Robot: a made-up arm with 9 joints. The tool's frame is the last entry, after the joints.
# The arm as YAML. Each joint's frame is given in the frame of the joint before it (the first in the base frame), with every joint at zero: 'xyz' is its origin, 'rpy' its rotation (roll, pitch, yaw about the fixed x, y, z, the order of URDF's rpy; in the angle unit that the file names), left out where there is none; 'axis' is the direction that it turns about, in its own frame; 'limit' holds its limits. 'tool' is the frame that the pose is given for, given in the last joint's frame.
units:
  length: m
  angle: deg
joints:
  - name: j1
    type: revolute
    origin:
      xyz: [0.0, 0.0, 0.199]
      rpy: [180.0, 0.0, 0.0]
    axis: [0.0, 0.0, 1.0]
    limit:
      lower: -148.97
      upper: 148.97
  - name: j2
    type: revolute
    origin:
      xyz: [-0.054, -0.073, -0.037]
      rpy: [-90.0, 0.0, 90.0]
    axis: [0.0, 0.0, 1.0]
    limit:
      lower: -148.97
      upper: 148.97
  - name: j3
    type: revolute
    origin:
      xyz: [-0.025, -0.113, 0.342]
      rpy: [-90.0, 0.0, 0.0]
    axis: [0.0, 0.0, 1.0]
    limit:
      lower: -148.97
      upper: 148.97
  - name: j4
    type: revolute
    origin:
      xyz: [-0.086, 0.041, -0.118]
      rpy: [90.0, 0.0, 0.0]
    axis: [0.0, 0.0, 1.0]
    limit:
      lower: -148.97
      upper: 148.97
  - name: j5
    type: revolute
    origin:
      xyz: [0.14, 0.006, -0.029]
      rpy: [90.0, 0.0, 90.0]
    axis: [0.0, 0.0, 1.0]
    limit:
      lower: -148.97
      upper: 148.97
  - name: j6
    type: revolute
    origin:
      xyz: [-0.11, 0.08, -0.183]
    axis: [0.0, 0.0, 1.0]
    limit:
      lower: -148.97
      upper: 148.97
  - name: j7
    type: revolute
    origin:
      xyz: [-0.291, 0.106, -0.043]
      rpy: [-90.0, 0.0, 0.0]
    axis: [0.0, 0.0, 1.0]
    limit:
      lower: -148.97
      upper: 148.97
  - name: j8
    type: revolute
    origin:
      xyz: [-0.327, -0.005, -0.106]
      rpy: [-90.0, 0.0, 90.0]
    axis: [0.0, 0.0, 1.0]
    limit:
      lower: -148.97
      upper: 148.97
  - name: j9
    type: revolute
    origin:
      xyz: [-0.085, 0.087, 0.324]
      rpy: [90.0, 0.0, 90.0]
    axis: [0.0, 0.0, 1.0]
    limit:
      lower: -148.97
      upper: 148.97
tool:
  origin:
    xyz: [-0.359, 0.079, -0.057]
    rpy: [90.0, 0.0, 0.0]
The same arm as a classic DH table. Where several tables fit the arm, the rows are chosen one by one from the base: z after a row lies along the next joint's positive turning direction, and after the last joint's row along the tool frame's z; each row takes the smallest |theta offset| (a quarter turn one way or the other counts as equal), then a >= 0, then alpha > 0; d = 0 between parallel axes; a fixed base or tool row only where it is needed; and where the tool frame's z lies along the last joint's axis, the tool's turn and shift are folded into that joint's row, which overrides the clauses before.
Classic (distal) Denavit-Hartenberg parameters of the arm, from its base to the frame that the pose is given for. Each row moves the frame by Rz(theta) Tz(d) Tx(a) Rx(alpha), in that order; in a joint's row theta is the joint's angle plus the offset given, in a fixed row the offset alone. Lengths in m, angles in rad.
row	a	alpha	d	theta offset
base (fixed)	0.0000	3.1416	0.0000	0.0000
j1	0.0730	1.5708	-0.2360	-1.5708
j2	0.0250	1.5708	0.3960	0.0000
j3	0.0860	-1.5708	-0.2310	0.0000
j4	0.0060	1.5708	-0.0700	-1.5708
j5	-0.1360	0.0000	0.0000	-0.6288
j6	-0.2910	-1.5708	-0.0860	0.6288
j7	0.0050	1.5708	0.0000	-1.5708
j8	0.0870	1.5708	0.6510	-1.5708
j9	-0.3590	1.5708	-0.1420	0.0000
tool (fixed)	0.0000	0.0000	-0.0790	0.0000
Joint limits (rad, base to tool): -2.6000..2.6000 -2.6000..2.6000 -2.6000..2.6000 -2.6000..2.6000 -2.6000..2.6000 -2.6000..2.6000 -2.6000..2.6000 -2.6000..2.6000 -2.6000..2.6000

